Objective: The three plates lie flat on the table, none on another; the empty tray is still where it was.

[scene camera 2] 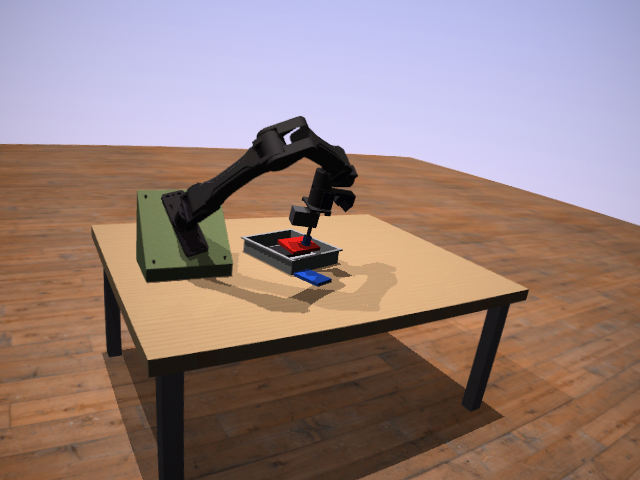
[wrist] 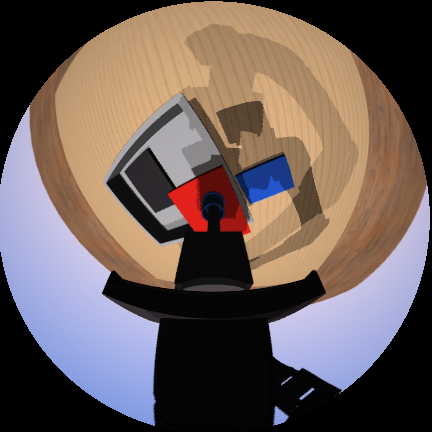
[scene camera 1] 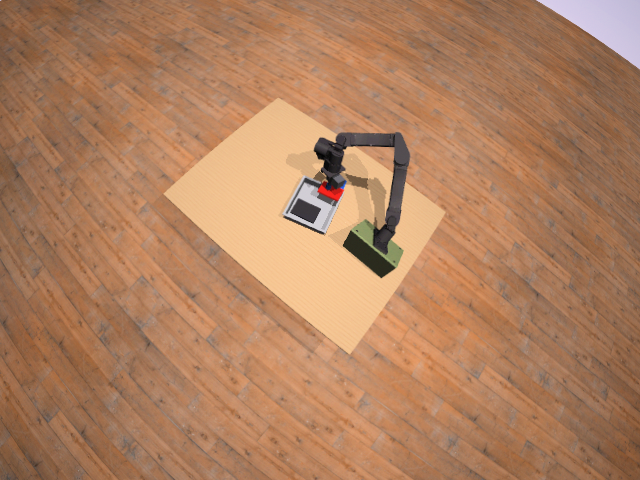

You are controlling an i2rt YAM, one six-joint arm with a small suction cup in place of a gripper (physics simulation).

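Pixels of known places: end effector, tool point: (scene camera 2: 304, 247) (wrist: 213, 197) (scene camera 1: 328, 188); arm's base, origin of the base link: (scene camera 2: 184, 223) (scene camera 1: 379, 241).
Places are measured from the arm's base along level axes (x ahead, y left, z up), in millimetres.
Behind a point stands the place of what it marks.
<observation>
My gripper, a suction cup (scene camera 1: 327, 187) (scene camera 2: 307, 240) (wrist: 213, 202), is on the top face of the red plate (scene camera 1: 330, 193) {x 313, y -110, z -48 mm} (scene camera 2: 292, 244) {x 293, y -131, z -51 mm} (wrist: 187, 201) {x 352, y -106, z -49 mm} and holds it roughly flat, raised over the edge of the grey tray (scene camera 1: 305, 224) {x 335, y 80, z -85 mm} (scene camera 2: 268, 258) {x 257, y -65, z -115 mm} (wrist: 170, 140) {x 437, y -83, z -131 mm}. The black plate (scene camera 1: 305, 210) {x 382, y 3, z -120 mm} (wrist: 148, 180) {x 390, y -2, z -121 mm} lies flat inside the tray. The blue plate (scene camera 1: 343, 184) (scene camera 2: 312, 277) {x 305, y -227, z -123 mm} (wrist: 270, 181) {x 313, y -223, z -123 mm} lies flat on the table, just outside the tray; the arm hides most of it in scene camera 1. A separate empty tray does not show in these views.
The green slanted base block (scene camera 1: 369, 253) {x 15, y 80, z 11 mm} (scene camera 2: 149, 227) {x -99, y 11, z -7 mm} carries the arm and stands on the wooden table (scene camera 1: 258, 217) {x 561, y 156, z -134 mm} (scene camera 2: 413, 273) {x 667, y -311, z -133 mm} (wrist: 125, 80) {x 623, y -52, z -134 mm}. The tray's raised walls are close beneath the held plate. The arm's shadow falls across the table around the blue plate.
</observation>
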